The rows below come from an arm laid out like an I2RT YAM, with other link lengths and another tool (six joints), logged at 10 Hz.
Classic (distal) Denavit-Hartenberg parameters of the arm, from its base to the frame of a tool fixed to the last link. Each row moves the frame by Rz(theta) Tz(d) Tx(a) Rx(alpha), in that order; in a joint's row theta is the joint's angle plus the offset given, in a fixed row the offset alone. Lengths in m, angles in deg.
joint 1: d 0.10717  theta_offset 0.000  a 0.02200  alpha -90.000
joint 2: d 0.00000  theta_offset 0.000  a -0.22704  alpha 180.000
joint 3: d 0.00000  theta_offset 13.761  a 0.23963  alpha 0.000
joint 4: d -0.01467  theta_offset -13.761  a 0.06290  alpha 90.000
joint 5: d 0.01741  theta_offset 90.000  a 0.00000  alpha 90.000
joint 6: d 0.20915  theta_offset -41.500  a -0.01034  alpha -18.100
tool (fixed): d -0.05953  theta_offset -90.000  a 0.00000  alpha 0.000
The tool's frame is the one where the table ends.
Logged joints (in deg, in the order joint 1, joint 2, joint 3, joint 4, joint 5, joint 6), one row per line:
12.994 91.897 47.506 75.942 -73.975 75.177
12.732 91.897 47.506 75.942 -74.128 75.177
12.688 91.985 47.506 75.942 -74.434 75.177
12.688 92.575 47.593 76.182 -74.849 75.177
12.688 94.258 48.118 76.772 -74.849 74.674
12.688 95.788 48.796 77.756 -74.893 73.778
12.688 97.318 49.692 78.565 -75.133 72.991
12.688 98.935 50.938 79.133 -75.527 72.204
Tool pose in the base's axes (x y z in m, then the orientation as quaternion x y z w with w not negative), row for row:
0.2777 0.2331 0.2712 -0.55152 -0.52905 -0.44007 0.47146
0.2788 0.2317 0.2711 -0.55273 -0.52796 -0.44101 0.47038
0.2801 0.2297 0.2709 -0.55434 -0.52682 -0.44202 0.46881
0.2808 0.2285 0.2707 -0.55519 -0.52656 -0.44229 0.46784
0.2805 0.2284 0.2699 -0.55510 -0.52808 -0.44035 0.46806
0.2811 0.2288 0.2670 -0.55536 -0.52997 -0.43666 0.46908
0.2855 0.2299 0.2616 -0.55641 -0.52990 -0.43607 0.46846
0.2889 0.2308 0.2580 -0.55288 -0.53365 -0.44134 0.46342
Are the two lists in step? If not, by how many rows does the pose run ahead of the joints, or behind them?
The pose runs 2 rows behind the joints: the pose in row i belongs to the joints in row i - 2.
